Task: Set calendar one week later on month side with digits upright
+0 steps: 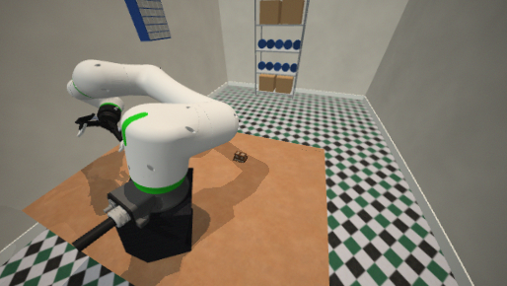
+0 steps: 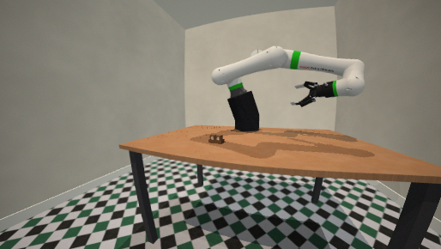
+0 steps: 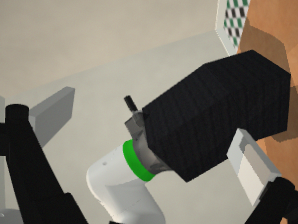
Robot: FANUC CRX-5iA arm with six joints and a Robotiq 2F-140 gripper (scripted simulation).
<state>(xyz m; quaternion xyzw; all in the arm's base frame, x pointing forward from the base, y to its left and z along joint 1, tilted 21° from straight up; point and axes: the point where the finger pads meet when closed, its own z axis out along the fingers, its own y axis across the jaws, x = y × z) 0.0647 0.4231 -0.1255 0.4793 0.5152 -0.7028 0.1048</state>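
Now: the brown cube 460 mm to the right of my hand, 390 mm ahead of it and 260 mm below it. Round my hand: brown calendar tray (440 mm to the right, 380 mm ahead, 280 mm below).
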